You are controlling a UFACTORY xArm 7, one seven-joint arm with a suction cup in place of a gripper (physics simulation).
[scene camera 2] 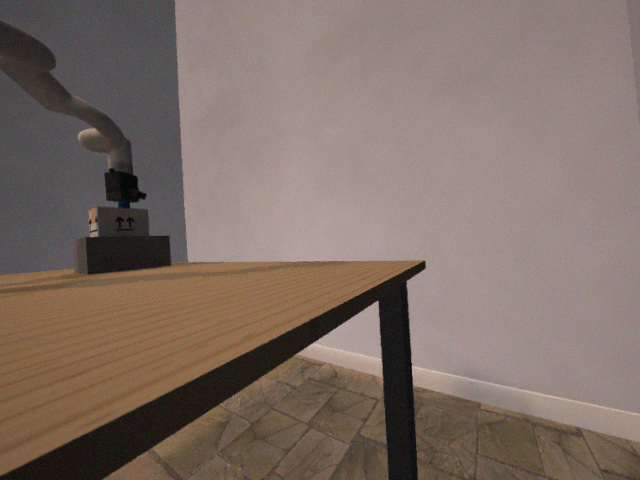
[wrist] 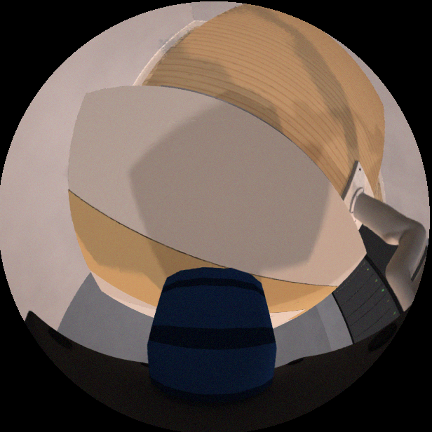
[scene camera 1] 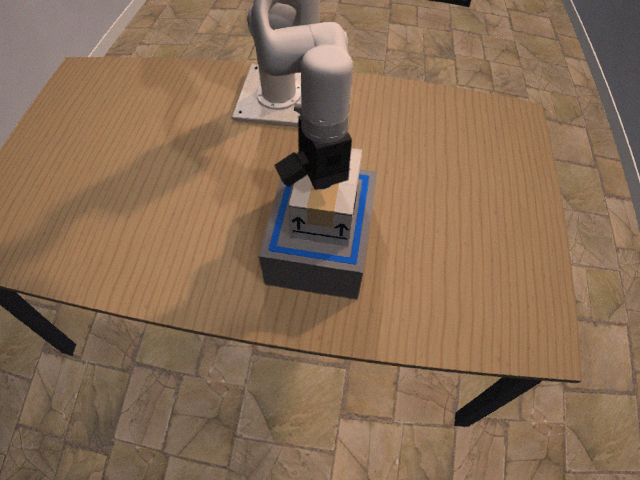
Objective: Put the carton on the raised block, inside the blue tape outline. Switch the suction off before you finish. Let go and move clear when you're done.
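Frame: origin at the arm's base, x ahead, y left, z up, level; millimetres.
Where they show: end effector, tool point: [scene camera 2: 124, 213]; arm's base, origin of the base link: [scene camera 1: 279, 93].
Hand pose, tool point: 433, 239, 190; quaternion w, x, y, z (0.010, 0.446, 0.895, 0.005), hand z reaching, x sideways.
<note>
Each offset is from my tool point to the top centre of the thing, as dx, dy, dz. "*": to the spot under its first point. Level surfaces: height alone.
The white carton {-15, +5, +13} [scene camera 1: 299, 198] [scene camera 2: 107, 222] [wrist: 225, 190] with a tan tape strip and black arrows sits upright on the grey raised block {-10, -3, -95} [scene camera 1: 310, 274] [scene camera 2: 129, 253]. No gap shows beneath it in scene camera 2. The blue tape outline {* +95, +14, -95} [scene camera 1: 315, 256] shows in front of the carton and along both its sides; its far strip is mostly hidden behind the carton and arm, so I cannot tell how the far edge lies. My suction cup [scene camera 1: 323, 186] [scene camera 2: 124, 204] [wrist: 212, 280] is against the carton's top and appears attached to it.
The block stands on the wooden table {dz -215} [scene camera 1: 465, 206] [scene camera 2: 155, 320] [wrist: 250, 45]. The robot's white base plate [scene camera 1: 248, 108] is behind it. The black wrist camera [scene camera 1: 291, 168] juts out beside the tool. A dark panel [wrist: 365, 300] shows low right in the wrist view.
</note>
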